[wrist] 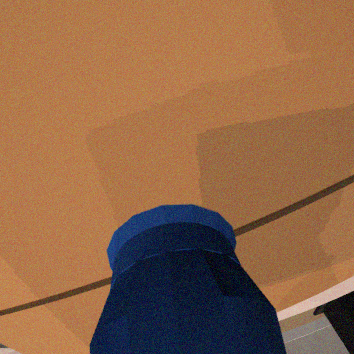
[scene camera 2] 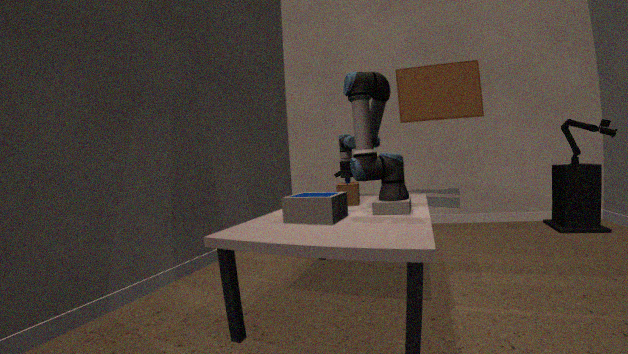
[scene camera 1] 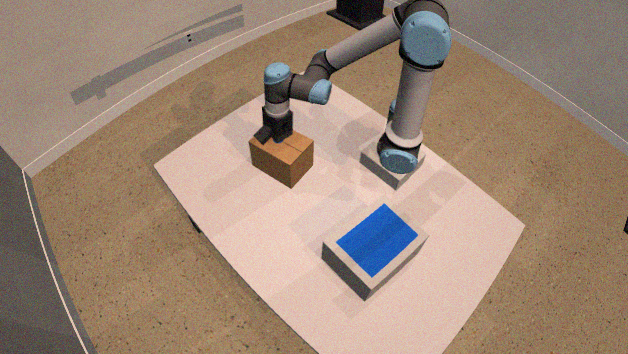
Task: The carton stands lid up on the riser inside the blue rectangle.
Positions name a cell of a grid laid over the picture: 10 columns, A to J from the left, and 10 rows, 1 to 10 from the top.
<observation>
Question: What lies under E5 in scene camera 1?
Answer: A brown carton.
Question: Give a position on a brown carton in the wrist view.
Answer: At D4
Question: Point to the suction cup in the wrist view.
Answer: E8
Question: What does the suction cup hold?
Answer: A brown carton.
</observation>
